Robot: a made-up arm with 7 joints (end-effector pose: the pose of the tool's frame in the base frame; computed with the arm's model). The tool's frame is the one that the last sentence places.
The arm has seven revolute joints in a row. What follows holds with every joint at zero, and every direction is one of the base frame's.
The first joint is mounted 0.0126 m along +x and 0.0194 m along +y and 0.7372 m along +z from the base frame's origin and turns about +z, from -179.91 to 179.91 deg.
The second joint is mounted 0.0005 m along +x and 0.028 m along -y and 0.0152 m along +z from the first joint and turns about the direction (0, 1, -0.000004), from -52.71 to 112.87 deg.
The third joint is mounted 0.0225 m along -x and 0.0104 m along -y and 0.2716 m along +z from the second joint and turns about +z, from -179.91 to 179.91 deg.
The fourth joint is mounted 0.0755 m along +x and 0.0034 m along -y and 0.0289 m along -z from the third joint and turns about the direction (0, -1, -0.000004), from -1.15 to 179.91 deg.
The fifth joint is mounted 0.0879 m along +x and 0.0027 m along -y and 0.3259 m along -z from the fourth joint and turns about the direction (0, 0.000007, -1), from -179.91 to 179.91 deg.
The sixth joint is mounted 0.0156 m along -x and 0.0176 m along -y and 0.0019 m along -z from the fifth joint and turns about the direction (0, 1, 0.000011), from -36.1 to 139.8 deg.
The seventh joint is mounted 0.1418 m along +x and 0.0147 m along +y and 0.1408 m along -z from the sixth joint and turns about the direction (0, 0.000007, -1), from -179.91 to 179.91 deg.
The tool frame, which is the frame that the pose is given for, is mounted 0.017 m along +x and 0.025 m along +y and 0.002 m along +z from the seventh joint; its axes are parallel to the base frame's.
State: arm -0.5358 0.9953 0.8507 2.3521 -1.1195 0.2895 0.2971
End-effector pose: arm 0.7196 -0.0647 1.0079 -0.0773 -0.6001 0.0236 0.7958
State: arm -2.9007 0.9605 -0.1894 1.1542 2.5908 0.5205 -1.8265
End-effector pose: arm -0.4127 0.0845 0.3797 0.2564 0.1907 0.9116 0.2585
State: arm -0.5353 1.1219 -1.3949 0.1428 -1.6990 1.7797 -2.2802
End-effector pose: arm -0.3175 -0.1507 0.8288 -0.9468 -0.2736 -0.1688 0.0149
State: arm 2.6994 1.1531 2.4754 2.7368 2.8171 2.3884 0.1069
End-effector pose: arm -0.4956 0.3968 1.0180 -0.0440 -0.3976 0.7854 0.4724
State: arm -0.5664 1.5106 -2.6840 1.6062 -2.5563 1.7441 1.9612
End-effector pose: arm 0.3114 -0.4046 1.3130 0.6906 -0.2781 -0.6052 0.2818
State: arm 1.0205 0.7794 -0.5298 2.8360 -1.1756 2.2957 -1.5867
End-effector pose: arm 0.4696 0.2226 1.1196 -0.5166 0.2780 0.5056 0.6326
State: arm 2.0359 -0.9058 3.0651 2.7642 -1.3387 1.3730 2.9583
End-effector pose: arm 0.2197 -0.6391 1.0554 0.2490 0.6219 0.6461 0.3659
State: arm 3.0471 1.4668 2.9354 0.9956 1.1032 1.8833 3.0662
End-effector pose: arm 0.0645 0.1149 1.1983 0.3192 0.4852 -0.7733 0.2542
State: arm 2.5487 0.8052 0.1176 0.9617 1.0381 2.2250 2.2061
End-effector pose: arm -0.2502 -0.0047 0.5310 -0.8575 -0.2468 -0.0586 0.4476
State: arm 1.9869 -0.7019 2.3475 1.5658 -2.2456 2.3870 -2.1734
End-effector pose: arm -0.1260 -0.5091 0.9817 0.6032 0.7671 -0.1613 0.1472
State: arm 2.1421 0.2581 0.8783 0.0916 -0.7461 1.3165 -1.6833
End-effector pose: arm -0.0093 0.0620 0.5019 0.4573 -0.3600 -0.2771 0.7645
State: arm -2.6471 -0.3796 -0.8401 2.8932 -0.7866 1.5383 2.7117
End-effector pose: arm 0.1127 0.3768 1.4015 0.3950 0.5158 -0.3173 0.6909
